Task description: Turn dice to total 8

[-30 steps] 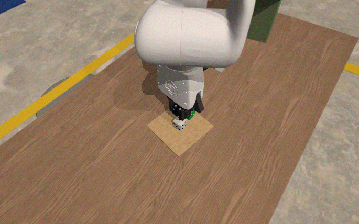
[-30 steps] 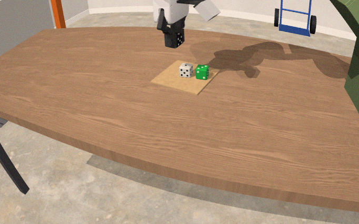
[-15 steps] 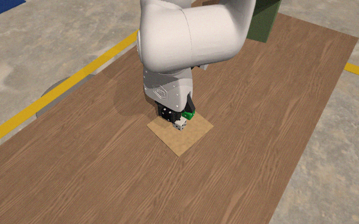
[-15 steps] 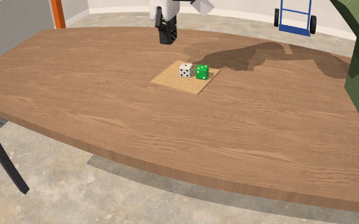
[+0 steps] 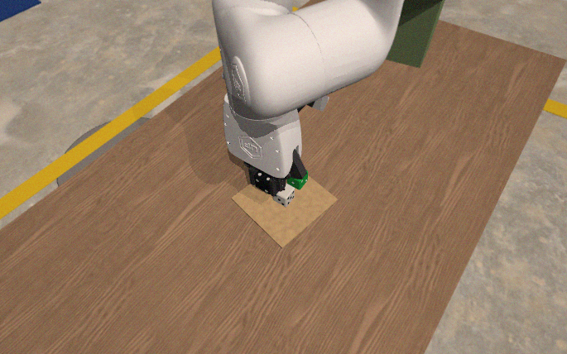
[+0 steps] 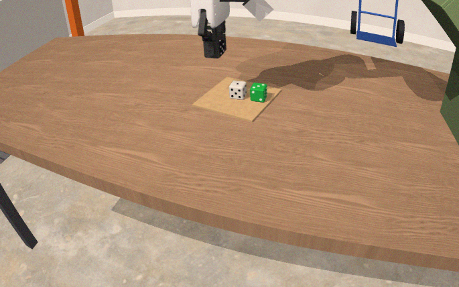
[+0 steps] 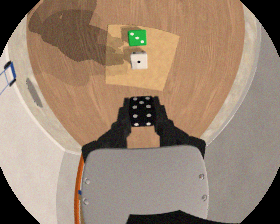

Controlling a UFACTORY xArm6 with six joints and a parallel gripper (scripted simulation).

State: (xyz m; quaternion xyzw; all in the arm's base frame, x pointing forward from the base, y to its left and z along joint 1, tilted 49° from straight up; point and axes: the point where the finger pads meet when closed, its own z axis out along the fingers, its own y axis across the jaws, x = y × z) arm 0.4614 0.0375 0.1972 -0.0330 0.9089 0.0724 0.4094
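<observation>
My gripper is now 40 mm past the white die, 10 mm to the left of it and 100 mm above it. Also, from my hand: tan mat 40 mm behind, 10 mm to the right, 120 mm below; then green die 90 mm behind, 20 mm to the right, 100 mm below; then black die 10 mm below.
</observation>
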